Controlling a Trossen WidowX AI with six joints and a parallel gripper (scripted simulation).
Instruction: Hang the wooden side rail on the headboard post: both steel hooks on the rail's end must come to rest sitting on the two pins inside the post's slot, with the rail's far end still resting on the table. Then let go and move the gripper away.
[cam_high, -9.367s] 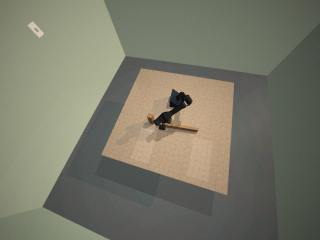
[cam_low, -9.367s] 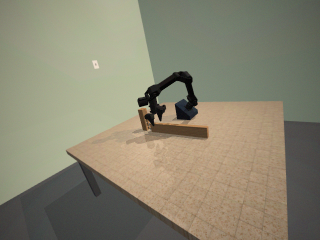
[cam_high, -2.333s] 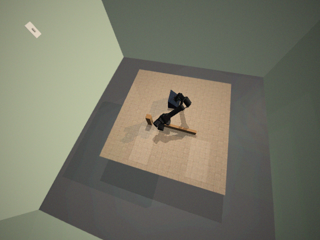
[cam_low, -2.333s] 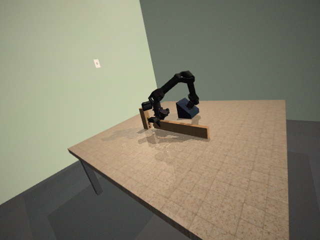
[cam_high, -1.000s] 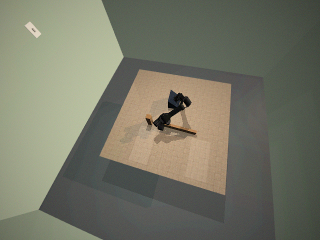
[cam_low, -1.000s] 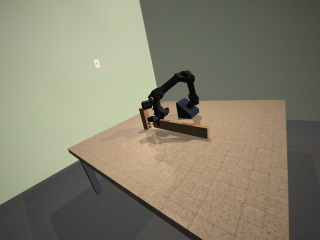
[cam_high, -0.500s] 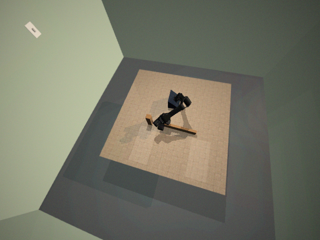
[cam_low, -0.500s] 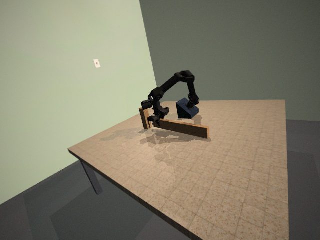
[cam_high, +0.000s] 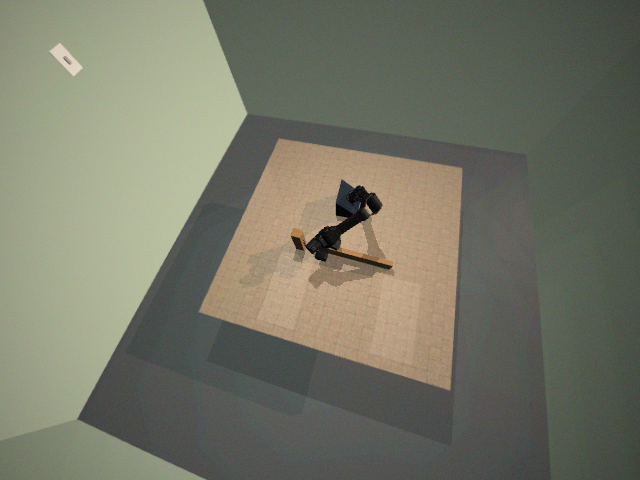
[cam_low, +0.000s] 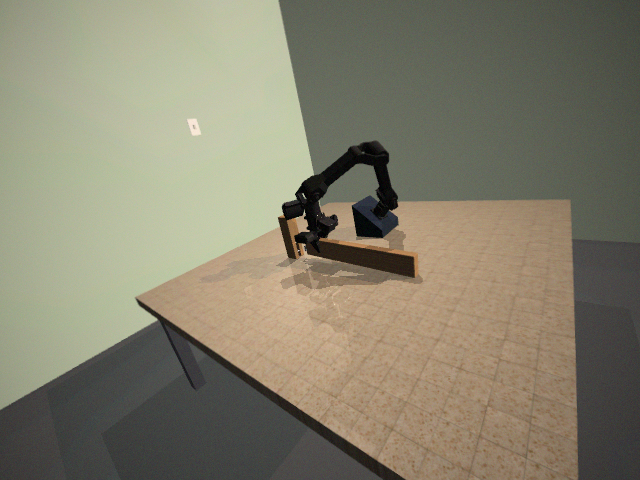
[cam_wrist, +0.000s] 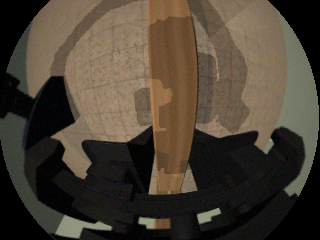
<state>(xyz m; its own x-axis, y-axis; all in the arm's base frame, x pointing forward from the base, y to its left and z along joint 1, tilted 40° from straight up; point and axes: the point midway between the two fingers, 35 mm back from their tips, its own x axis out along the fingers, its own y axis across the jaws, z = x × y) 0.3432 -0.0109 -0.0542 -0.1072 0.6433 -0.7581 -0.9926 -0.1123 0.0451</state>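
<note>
My gripper tip is now 10 mm short of the headboard post, 150 mm to the left of it and 40 mm below it.
</note>
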